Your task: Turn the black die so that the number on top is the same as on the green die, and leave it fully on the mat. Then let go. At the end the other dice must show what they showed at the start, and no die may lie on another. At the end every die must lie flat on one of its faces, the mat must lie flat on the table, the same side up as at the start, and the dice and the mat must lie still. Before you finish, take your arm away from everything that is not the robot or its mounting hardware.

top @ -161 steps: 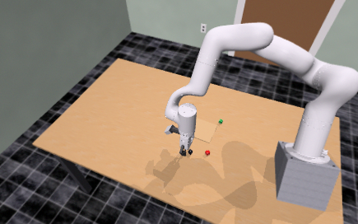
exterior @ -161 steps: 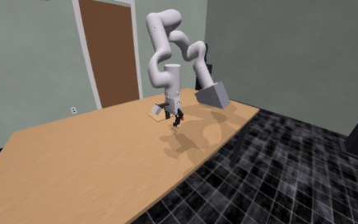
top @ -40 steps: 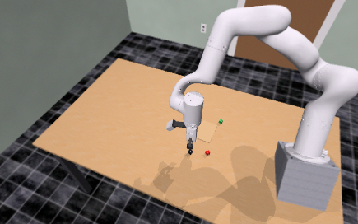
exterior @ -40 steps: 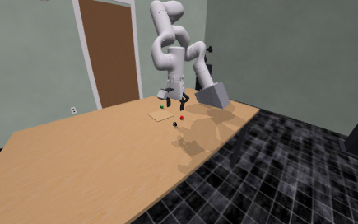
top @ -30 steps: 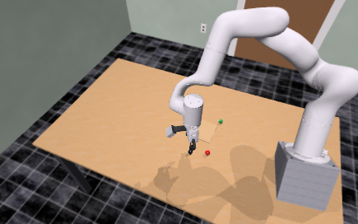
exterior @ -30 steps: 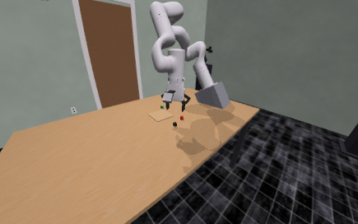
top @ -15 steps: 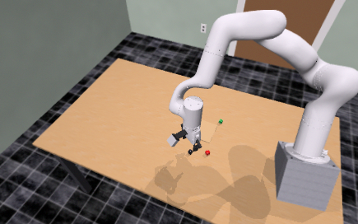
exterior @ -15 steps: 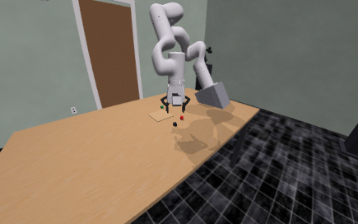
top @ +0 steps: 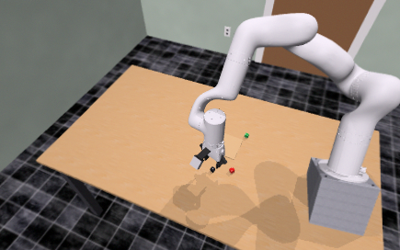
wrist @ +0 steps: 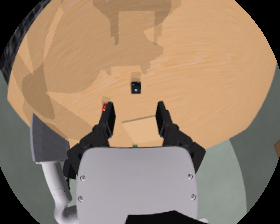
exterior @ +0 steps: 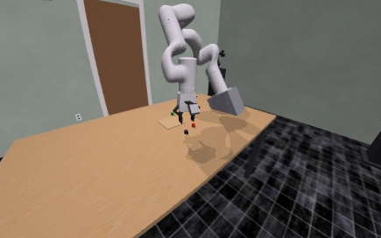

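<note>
Right now my hand is 1 cm to the left of the black die and 9 cm above it. Round my hand: green die: 8 cm behind, 28 cm to the right, 9 cm below; then red die: 9 cm behind, 4 cm to the right, 9 cm below; then tan mat: 18 cm to the right, 10 cm below.
</note>
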